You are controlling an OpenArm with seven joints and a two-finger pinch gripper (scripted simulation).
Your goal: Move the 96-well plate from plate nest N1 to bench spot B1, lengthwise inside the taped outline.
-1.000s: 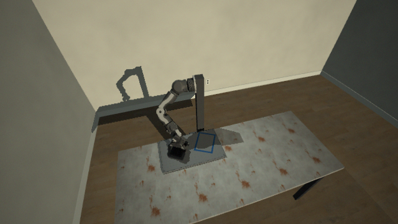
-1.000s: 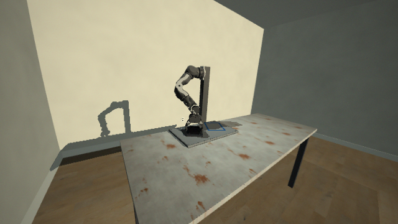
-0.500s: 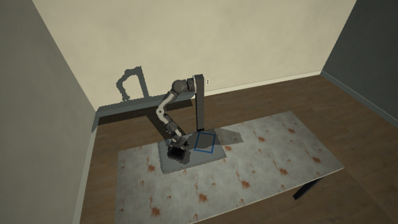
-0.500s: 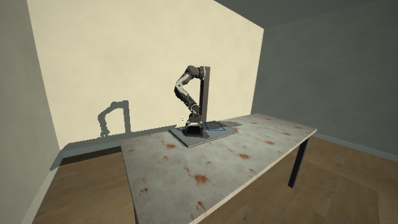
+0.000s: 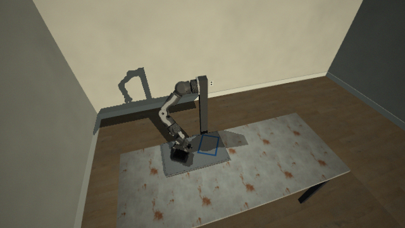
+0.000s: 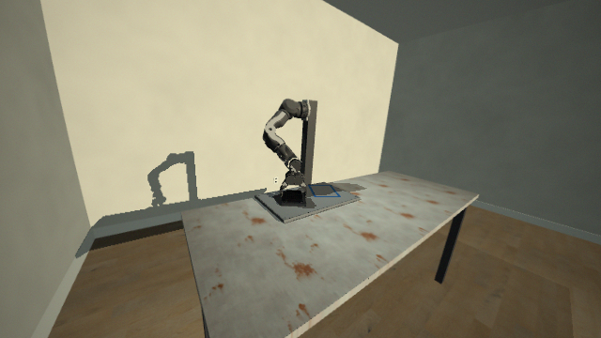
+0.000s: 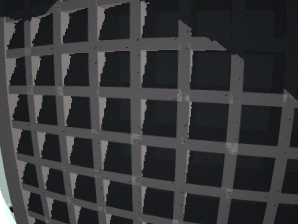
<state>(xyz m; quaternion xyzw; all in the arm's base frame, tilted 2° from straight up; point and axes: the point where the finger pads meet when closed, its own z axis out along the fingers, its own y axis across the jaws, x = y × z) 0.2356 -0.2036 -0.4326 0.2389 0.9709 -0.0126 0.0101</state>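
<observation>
My hand is right at the dark 96-well plate. Round my hand: dark plate nest (1 cm below); small white label (8 cm to the left, 4 cm behind).
</observation>
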